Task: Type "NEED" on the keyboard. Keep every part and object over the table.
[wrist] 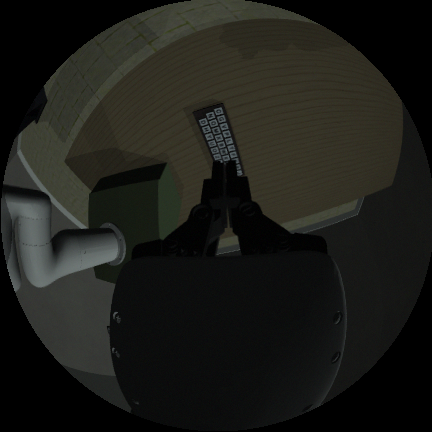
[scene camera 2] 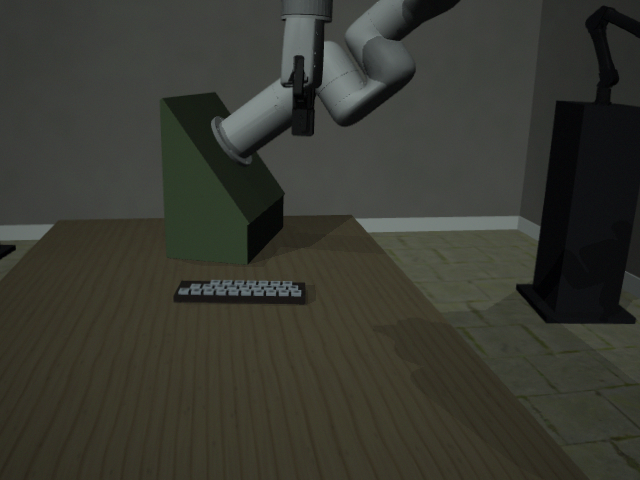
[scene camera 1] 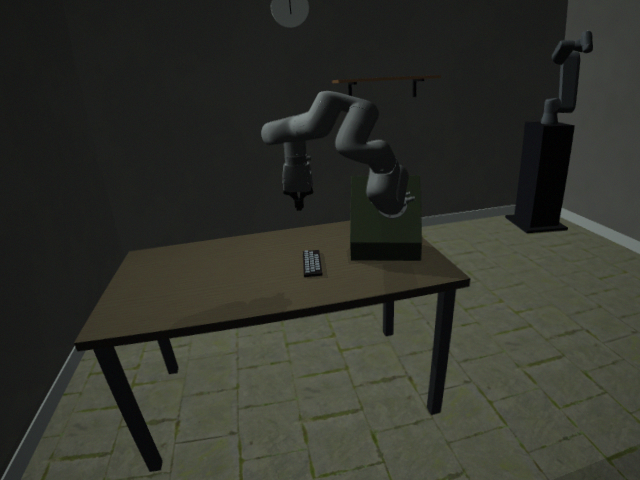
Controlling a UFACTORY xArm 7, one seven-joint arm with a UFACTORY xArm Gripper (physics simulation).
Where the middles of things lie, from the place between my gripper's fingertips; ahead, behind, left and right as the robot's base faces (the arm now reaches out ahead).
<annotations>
Right now the dark keyboard (scene camera 2: 215, 291) is 30 mm behind my hand, 100 mm to the right of it and 270 mm below it.
</annotations>
